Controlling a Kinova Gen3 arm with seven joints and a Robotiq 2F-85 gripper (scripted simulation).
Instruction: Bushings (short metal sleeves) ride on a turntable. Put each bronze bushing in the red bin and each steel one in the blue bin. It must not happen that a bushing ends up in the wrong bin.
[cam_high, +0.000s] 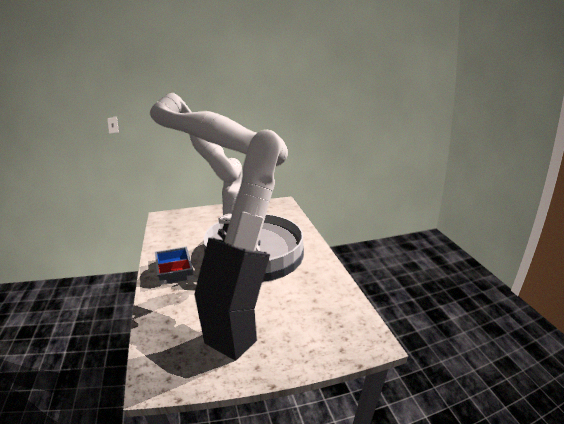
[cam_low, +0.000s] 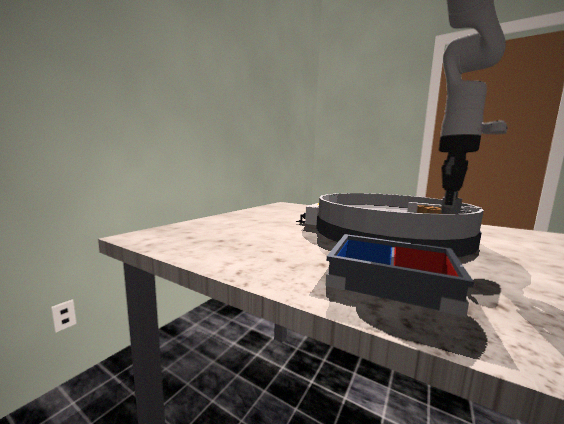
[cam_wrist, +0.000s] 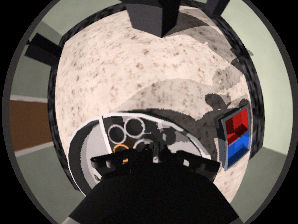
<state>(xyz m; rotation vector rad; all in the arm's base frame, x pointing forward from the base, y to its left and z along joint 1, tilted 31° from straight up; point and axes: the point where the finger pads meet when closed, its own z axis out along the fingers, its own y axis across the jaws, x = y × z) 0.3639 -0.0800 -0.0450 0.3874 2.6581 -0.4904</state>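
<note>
Now: the bin tray 25 cm to the left of my hand, 11 cm ahead of it and 10 cm below it. Round my hand: turntable (13 cm ahead, 11 cm to the right, 7 cm below).
</note>
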